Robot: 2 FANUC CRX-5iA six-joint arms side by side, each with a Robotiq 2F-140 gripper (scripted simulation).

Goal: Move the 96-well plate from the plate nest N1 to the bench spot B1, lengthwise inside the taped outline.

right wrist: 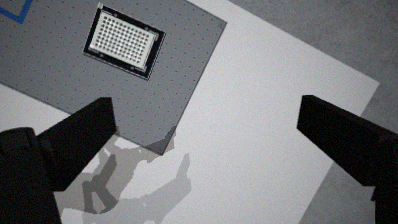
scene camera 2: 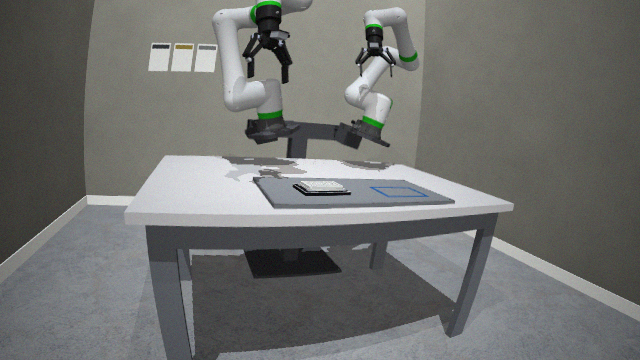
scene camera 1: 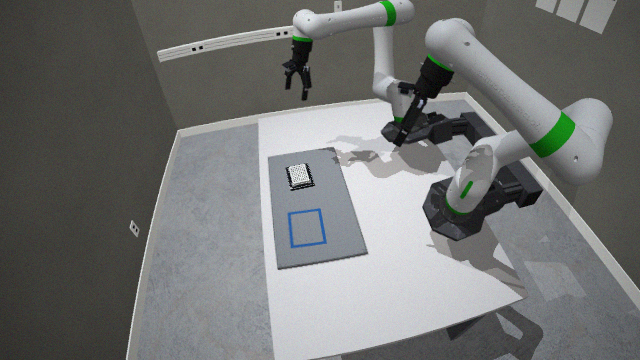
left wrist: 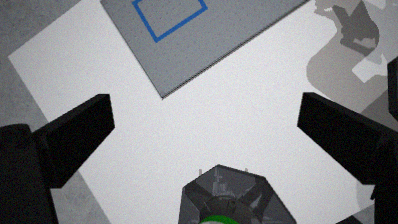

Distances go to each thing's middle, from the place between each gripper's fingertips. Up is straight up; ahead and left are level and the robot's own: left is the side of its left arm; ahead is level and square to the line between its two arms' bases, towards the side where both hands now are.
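My right hand [scene camera 2: 268, 80] is 350 mm above the white 96-well plate [right wrist: 114, 37], 210 mm to the right of it and 40 mm short of it.
My left hand [scene camera 1: 400, 134], for its part, is 47 cm above the white 96-well plate, 37 cm to the left of it and 34 cm short of it.
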